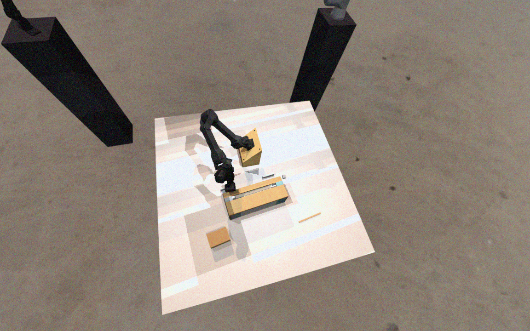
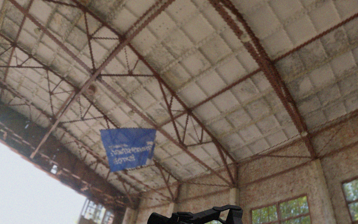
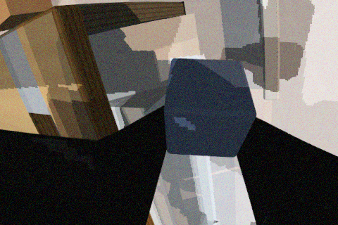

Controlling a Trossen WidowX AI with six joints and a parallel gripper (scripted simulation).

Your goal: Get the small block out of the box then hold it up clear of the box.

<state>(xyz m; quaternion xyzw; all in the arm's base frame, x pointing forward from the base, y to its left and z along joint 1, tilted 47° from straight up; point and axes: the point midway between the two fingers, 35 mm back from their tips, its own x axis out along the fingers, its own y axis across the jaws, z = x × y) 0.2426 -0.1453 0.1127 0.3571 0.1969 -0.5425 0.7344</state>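
Now: the blue block 10 mm to the right of my gripper tip, 10 mm behind it and 10 mm above it. Also, from my gripper tip: wooden box: 130 mm to the left, 60 mm ahead, 30 mm below; flat tan tile: 270 mm ahead, 130 mm to the right, 60 mm below; thin stick: 470 mm to the left, 290 mm ahead, 90 mm below.
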